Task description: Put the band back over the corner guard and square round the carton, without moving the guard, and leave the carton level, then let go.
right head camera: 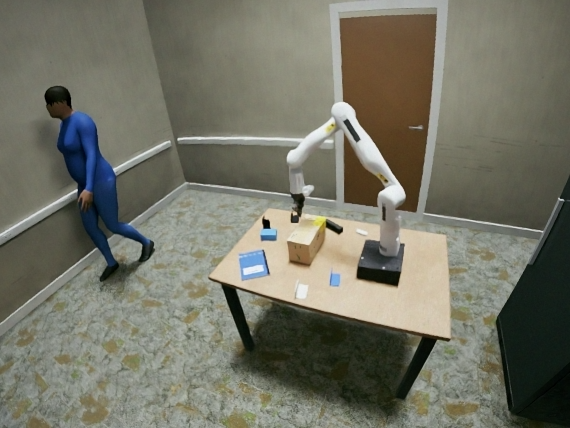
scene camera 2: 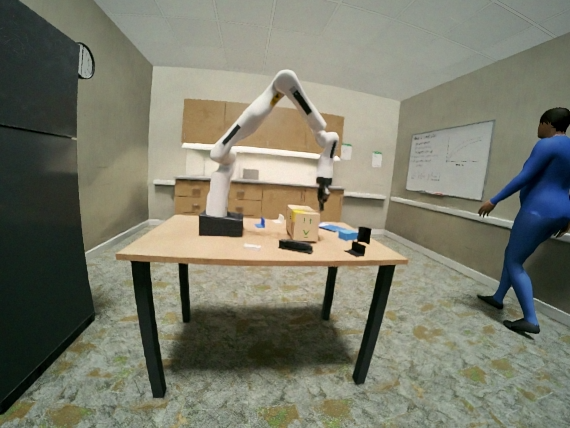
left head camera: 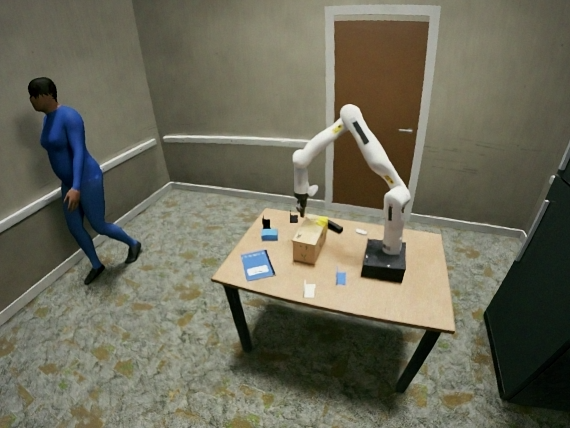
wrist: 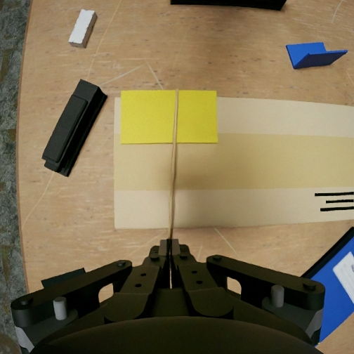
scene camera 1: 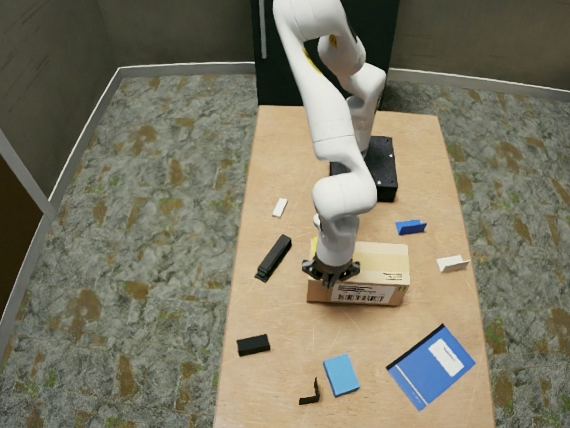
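Seen in the pictures: gripper, fingertip midpoint: (right head camera: 300, 216) (scene camera 2: 320, 211) (left head camera: 302, 216) (scene camera 1: 327, 284); arm's base at its link origin: (right head camera: 388, 250) (scene camera 2: 216, 214) (left head camera: 391, 248).
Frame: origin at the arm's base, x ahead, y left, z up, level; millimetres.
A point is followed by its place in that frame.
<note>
The carton (wrist: 275, 162) (scene camera 1: 385, 265) {x 412, y 125, z 48 mm} (scene camera 2: 304, 225) {x 415, y -60, z -6 mm} (left head camera: 306, 246) {x 383, y 181, z 27 mm} stands level on the table. The yellow corner guard (wrist: 147, 117) (scene camera 1: 314, 248) {x 400, y -53, z 52 mm} (left head camera: 320, 220) {x 393, y -18, z 52 mm} lies over its top edge on the robot's side, near one end. The thin tan band (wrist: 173, 170) crosses the guard near its middle and runs, slightly slanted, across the carton top to my fingertips in the wrist view. My gripper (wrist: 169, 250) (scene camera 1: 328, 284) {x 493, y -5, z 57 mm} (scene camera 2: 321, 207) {x 493, y -5, z 57 mm} is shut on the band, just past the label-side edge and above the carton top. The band's course down the sides is hidden or too fine to see.
A black stapler-like object (wrist: 72, 130) (scene camera 1: 273, 257) {x 388, y -161, z -49 mm} lies off the guard end. A white block (scene camera 1: 280, 207) {x 202, y -183, z -77 mm}, blue bracket (scene camera 1: 411, 227) {x 213, y 207, z -55 mm}, white bracket (scene camera 1: 452, 263) {x 319, y 330, z -44 mm}, notebook (scene camera 1: 430, 367) {x 611, y 291, z -82 mm}, light-blue block (scene camera 1: 341, 375) {x 672, y 67, z -49 mm}, black block (scene camera 1: 253, 345) {x 628, y -159, z -86 mm} and black bracket (scene camera 1: 311, 397) {x 745, y 7, z -10 mm} are around the carton.
</note>
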